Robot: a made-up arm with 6 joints. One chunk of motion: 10 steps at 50 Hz.
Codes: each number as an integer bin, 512 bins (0 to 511) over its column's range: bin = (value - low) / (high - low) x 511, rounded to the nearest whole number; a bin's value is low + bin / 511 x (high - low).
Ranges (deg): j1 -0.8..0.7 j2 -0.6..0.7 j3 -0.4..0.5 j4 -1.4..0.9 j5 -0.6..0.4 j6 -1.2..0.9
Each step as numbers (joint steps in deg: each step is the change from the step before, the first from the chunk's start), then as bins.
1 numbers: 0.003 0.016 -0.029 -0.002 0.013 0.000
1 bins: 274 242 211 311 313 292
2 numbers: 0.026 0.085 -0.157 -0.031 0.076 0.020
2 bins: 281 269 138 304 345 297
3 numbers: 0.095 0.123 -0.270 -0.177 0.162 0.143
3 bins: 305 284 74 272 389 327
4 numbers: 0.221 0.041 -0.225 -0.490 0.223 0.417
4 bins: 348 252 99 202 421 393
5 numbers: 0.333 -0.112 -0.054 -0.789 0.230 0.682
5 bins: 386 192 196 136 424 458
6 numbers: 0.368 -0.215 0.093 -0.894 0.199 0.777
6 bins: 398 151 280 112 408 481
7 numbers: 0.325 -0.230 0.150 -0.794 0.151 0.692
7 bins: 383 145 312 135 384 460
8 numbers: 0.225 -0.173 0.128 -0.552 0.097 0.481
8 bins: 349 168 300 188 356 409
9 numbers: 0.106 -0.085 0.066 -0.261 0.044 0.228
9 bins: 309 202 265 253 329 347
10 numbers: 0.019 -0.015 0.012 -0.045 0.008 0.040
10 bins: 279 230 234 301 311 302
